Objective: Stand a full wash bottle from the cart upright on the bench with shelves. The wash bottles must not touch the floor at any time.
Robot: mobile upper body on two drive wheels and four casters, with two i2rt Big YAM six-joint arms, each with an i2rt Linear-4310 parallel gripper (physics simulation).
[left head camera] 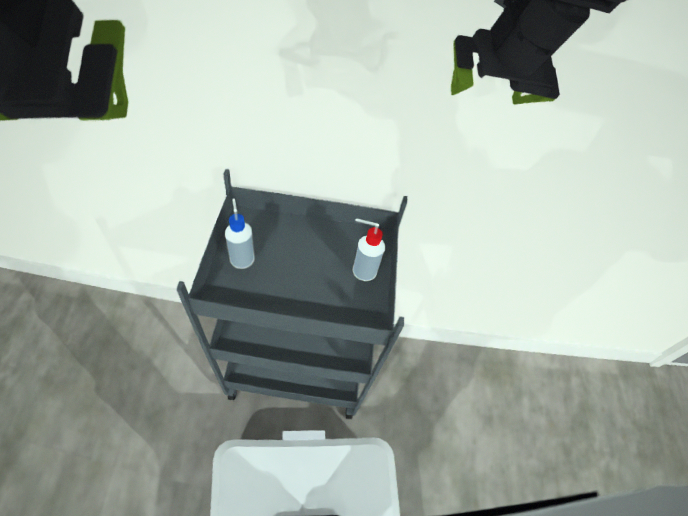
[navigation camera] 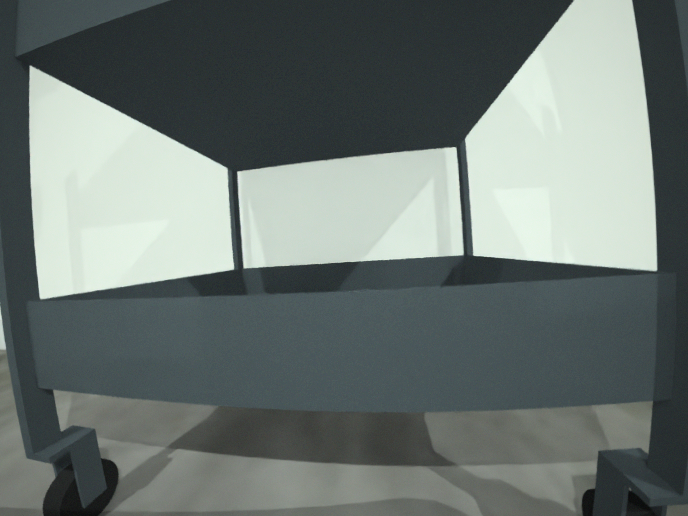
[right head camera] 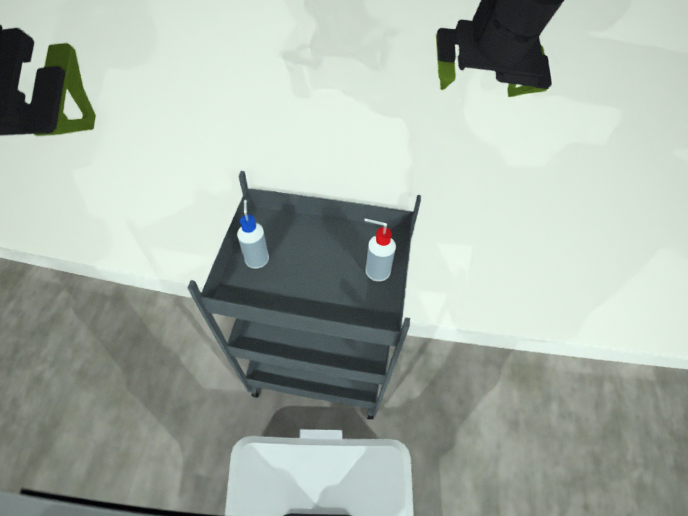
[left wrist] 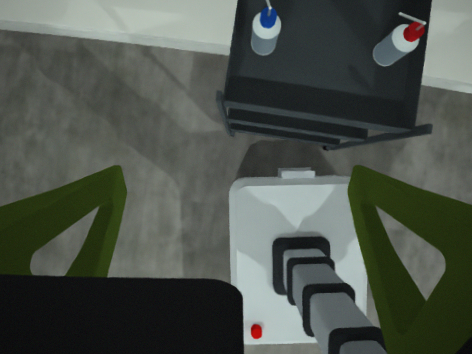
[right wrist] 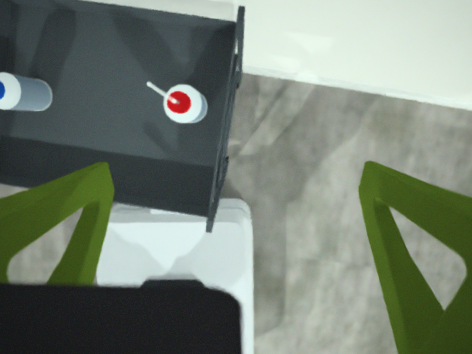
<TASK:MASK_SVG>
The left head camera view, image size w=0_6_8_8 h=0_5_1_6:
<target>my left gripper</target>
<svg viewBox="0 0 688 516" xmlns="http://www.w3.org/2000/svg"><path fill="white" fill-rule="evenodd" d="M0 19L0 121L34 118L78 118L79 120L126 118L129 101L123 76L125 27L121 21L95 20L91 42L83 48L78 81L74 84L71 81L72 72L67 69L72 38L80 36L84 15L73 0L47 1L39 42L34 48Z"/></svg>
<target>my right gripper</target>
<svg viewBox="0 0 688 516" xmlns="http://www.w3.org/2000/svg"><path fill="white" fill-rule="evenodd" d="M559 48L555 50L541 49L533 42L528 41L521 32L520 16L517 18L516 27L496 52L493 51L490 30L478 29L473 37L458 35L453 42L454 72L451 82L451 94L458 94L474 85L472 72L474 52L478 53L479 56L477 71L480 78L486 75L509 80L510 88L515 91L512 95L513 105L554 101L560 96L556 69L553 67L551 56Z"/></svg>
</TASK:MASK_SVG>
